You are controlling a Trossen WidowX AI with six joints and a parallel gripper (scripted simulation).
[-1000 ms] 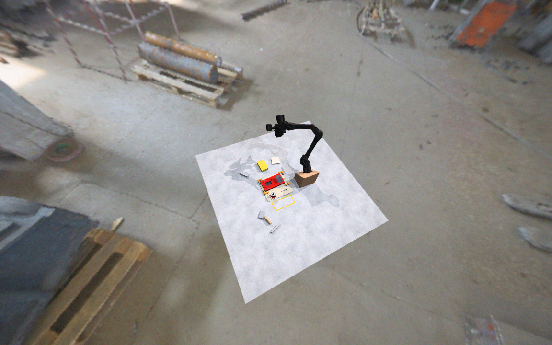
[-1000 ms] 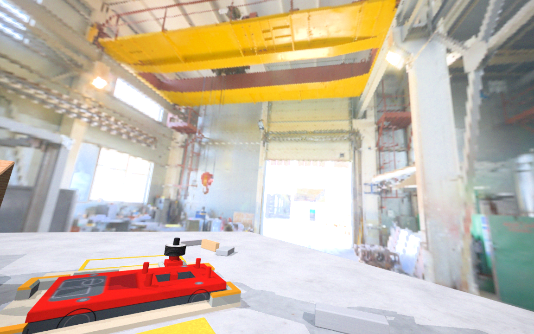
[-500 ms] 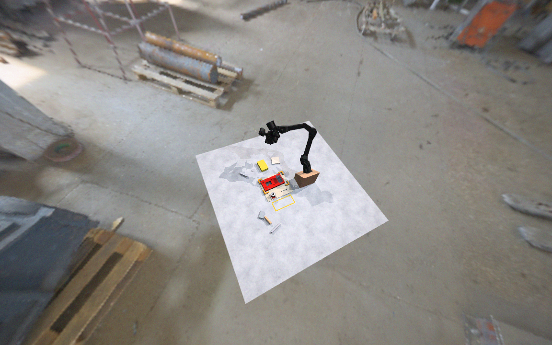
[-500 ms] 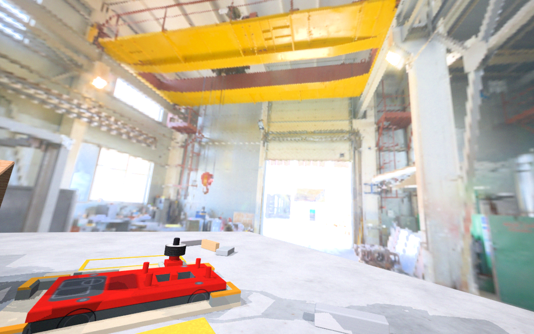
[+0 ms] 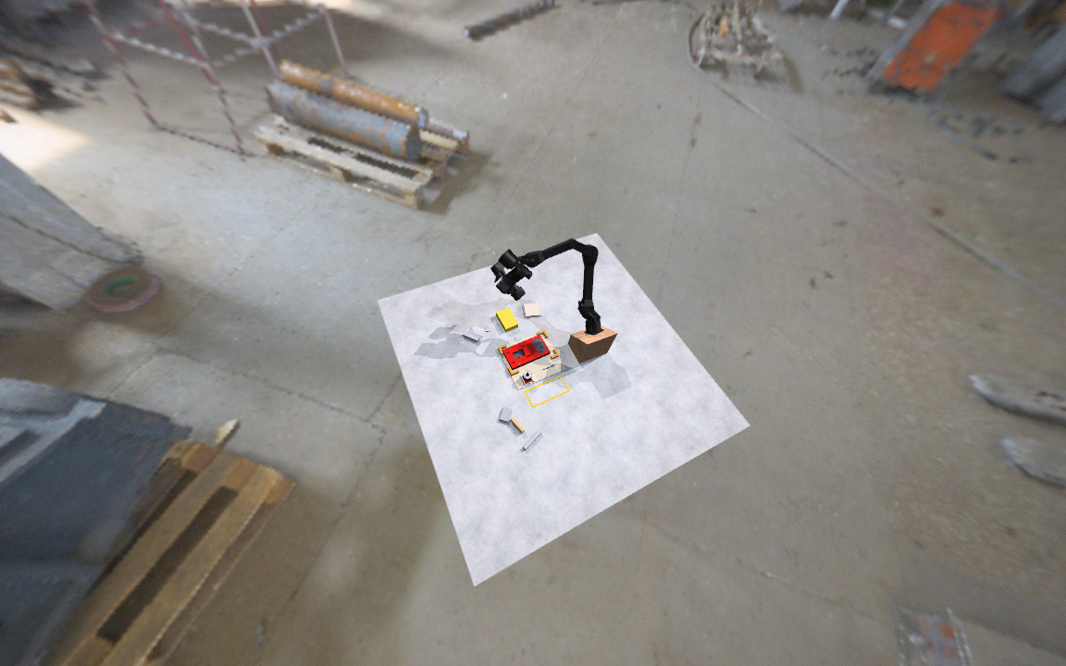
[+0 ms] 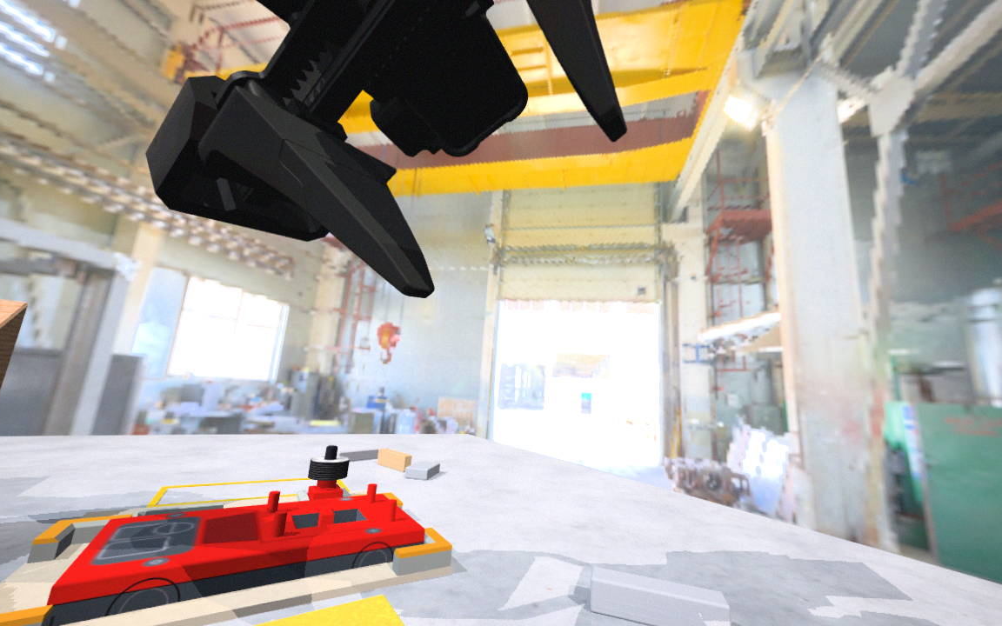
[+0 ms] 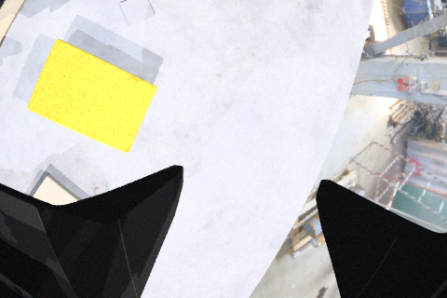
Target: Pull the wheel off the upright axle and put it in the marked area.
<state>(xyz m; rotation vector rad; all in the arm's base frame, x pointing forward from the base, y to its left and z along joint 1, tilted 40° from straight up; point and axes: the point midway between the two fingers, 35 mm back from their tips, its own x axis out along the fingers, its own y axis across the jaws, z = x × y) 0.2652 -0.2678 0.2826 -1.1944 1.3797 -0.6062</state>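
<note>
Right now my gripper tip is 90 mm short of the wheel, 400 mm to the right of it and 140 mm above it. Also, from my gripper tip: yellow pad: 10 mm ahead, 80 mm to the left, 160 mm below; black axle: 90 mm ahead, 400 mm to the left, 140 mm below.
</note>
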